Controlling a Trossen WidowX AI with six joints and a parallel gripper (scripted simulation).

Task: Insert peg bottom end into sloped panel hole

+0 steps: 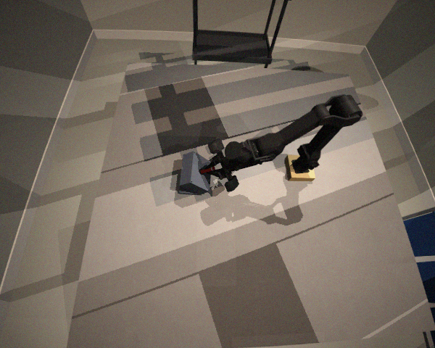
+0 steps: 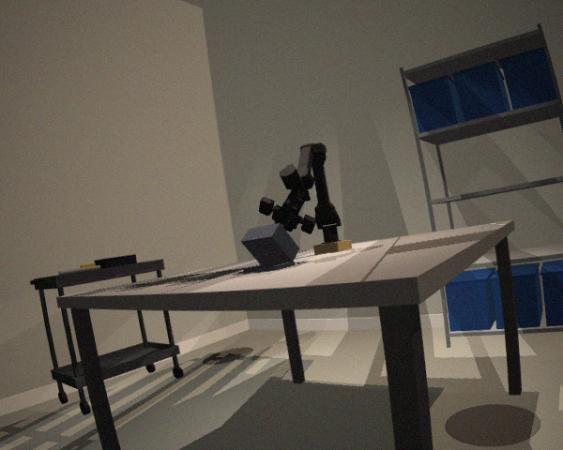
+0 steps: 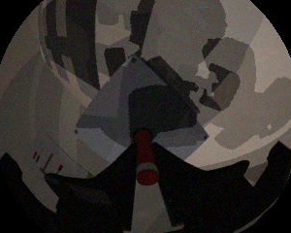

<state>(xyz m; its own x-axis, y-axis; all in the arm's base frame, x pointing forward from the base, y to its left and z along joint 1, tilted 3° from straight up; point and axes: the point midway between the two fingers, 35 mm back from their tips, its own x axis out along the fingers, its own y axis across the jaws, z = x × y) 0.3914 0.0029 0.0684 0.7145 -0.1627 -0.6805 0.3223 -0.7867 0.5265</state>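
My gripper tip is now 1 cm below the red peg and 1 cm past it. The rest, counted from my gripper tip: grey-blue panel block 4 cm ahead, 3 cm below, 1 cm to the right.
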